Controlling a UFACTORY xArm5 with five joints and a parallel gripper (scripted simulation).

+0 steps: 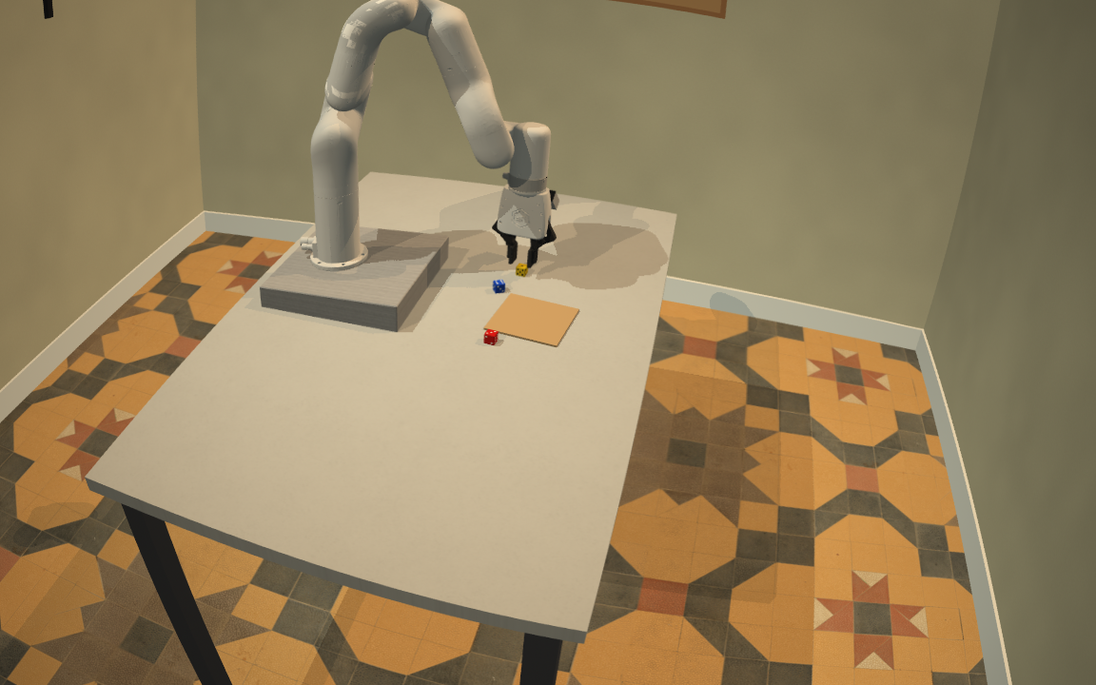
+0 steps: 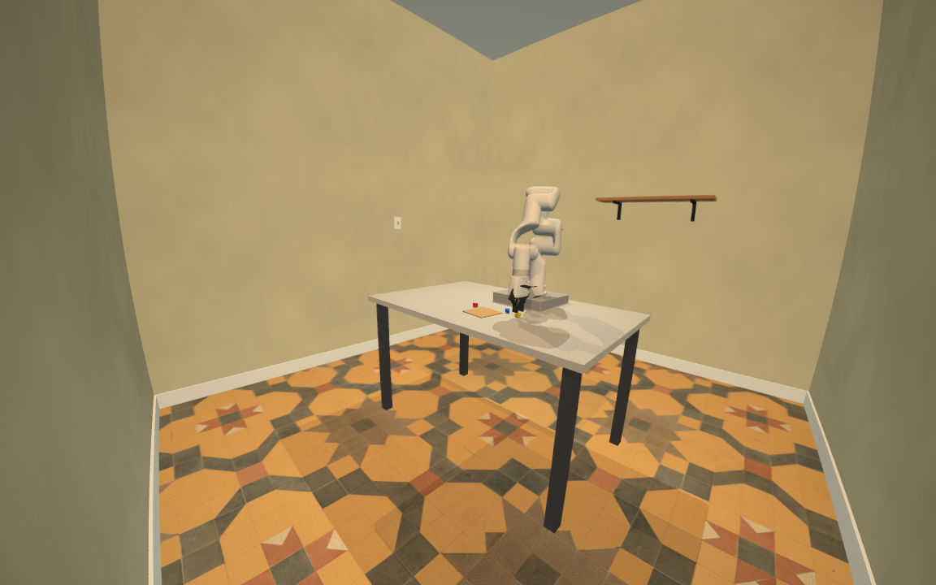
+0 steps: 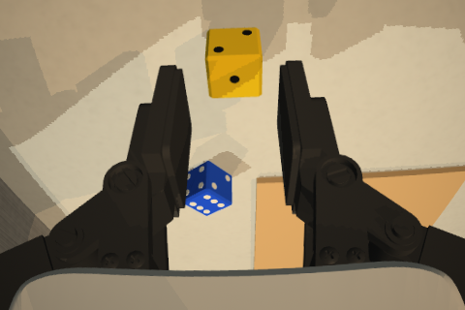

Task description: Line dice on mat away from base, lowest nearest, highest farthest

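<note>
Now: the yellow die 4 cm below my hand. Round my hand: red die: 2 cm behind, 26 cm to the right, 4 cm below; then blue die: 3 cm behind, 8 cm to the right, 4 cm below; then mat: 4 cm ahead, 17 cm to the right, 4 cm below.
</note>
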